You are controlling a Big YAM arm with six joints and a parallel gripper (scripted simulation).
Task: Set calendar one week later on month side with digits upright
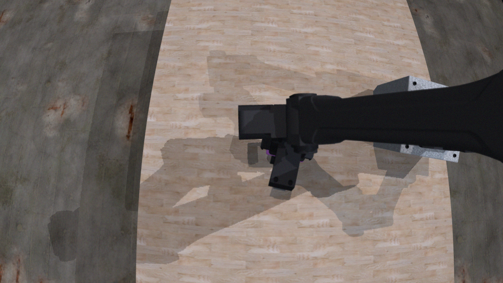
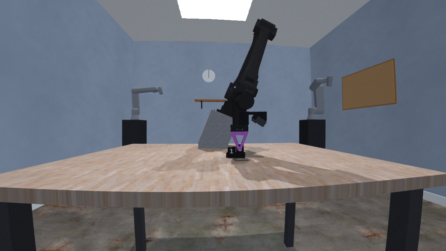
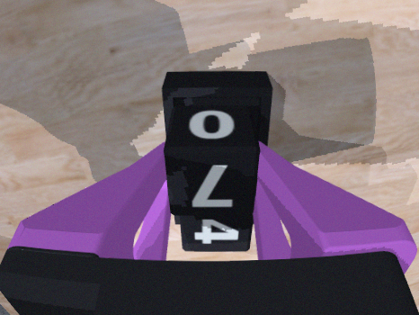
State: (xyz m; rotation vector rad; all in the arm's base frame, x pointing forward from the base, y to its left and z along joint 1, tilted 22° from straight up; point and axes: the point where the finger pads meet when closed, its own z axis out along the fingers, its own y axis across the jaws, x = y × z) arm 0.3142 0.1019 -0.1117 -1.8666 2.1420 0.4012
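Now: the black cube right at my hand. Round my hand: black tray 10 mm to the right, 30 mm below.
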